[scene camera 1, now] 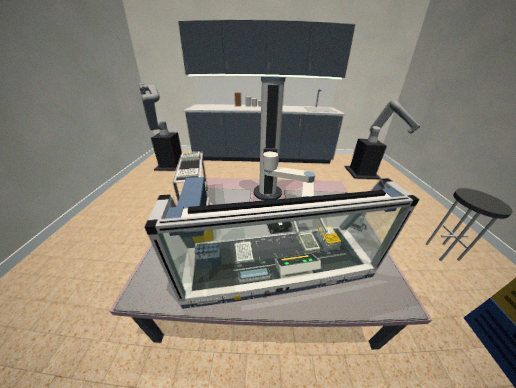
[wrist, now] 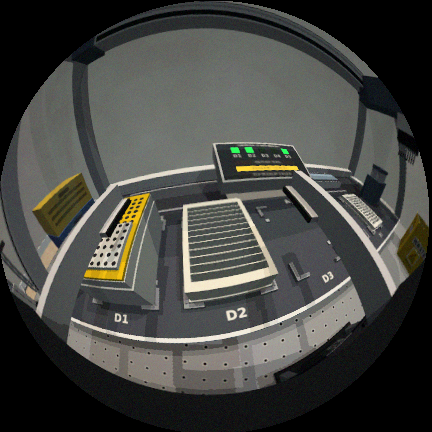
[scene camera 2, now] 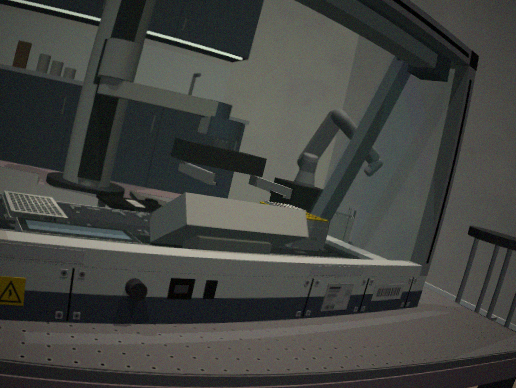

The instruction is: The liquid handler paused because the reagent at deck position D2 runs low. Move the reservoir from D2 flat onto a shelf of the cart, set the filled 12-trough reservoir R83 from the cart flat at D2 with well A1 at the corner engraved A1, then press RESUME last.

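Places are measured from the arm's base along level axes (x right, y ahead, z up), in metres.
Where they show: gripper, fingertip midpoint: [scene camera 1: 312,232] [wrist: 204,182] [scene camera 2: 252,186]; arm's base, origin of the base link: [scene camera 1: 267,192].
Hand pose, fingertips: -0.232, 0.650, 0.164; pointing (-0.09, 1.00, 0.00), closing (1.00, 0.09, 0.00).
Observation:
Each offset is from my fingertips to the top centre of the thing, as dx, dy, dz.
The low reservoir {+0.012, +0.004, -0.062} [scene camera 1: 309,242] [wrist: 225,245], a pale tray with parallel troughs, lies flat at D2 inside the liquid handler. The display panel [scene camera 1: 298,265] [scene camera 2: 245,220] [wrist: 260,162] hides it in scene camera 2. My gripper [scene camera 2: 234,180] [wrist: 204,182] is open and empty above D2, its fingers wide apart on either side of the reservoir in the wrist view. The cart {+0.786, -0.405, +0.205} [scene camera 1: 190,164] stands at the left behind the handler, with pale labware on top; which piece is R83 cannot be told. The panel shows green squares and a yellow bar; a RESUME label is not legible.
A yellow-topped tip box [scene camera 1: 330,237] [scene camera 2: 316,217] [wrist: 135,212] stands at D1, close beside the reservoir. A white plate [scene camera 1: 243,251] [scene camera 2: 35,204] [wrist: 362,211] and a blue rack [scene camera 1: 207,255] stand farther along the deck. The handler's frame and glass surround the deck.

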